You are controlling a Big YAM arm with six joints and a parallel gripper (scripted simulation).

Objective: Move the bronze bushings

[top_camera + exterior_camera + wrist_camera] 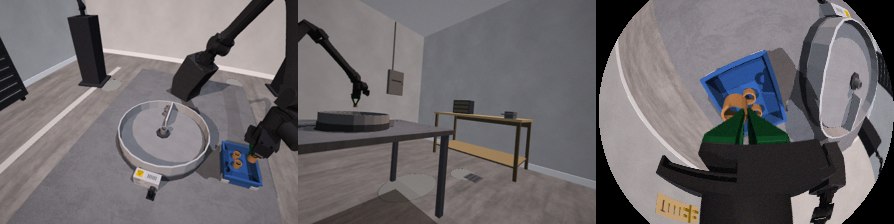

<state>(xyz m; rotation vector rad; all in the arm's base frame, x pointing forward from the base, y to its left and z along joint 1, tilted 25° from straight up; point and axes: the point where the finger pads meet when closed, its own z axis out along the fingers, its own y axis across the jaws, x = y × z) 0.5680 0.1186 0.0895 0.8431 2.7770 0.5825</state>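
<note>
Now: hand 40 mm past the blue crate, 20 mm to the right of it and 130 mm above it. Round my hand: round turntable (140 mm behind, 330 mm to the right, 100 mm below).
</note>
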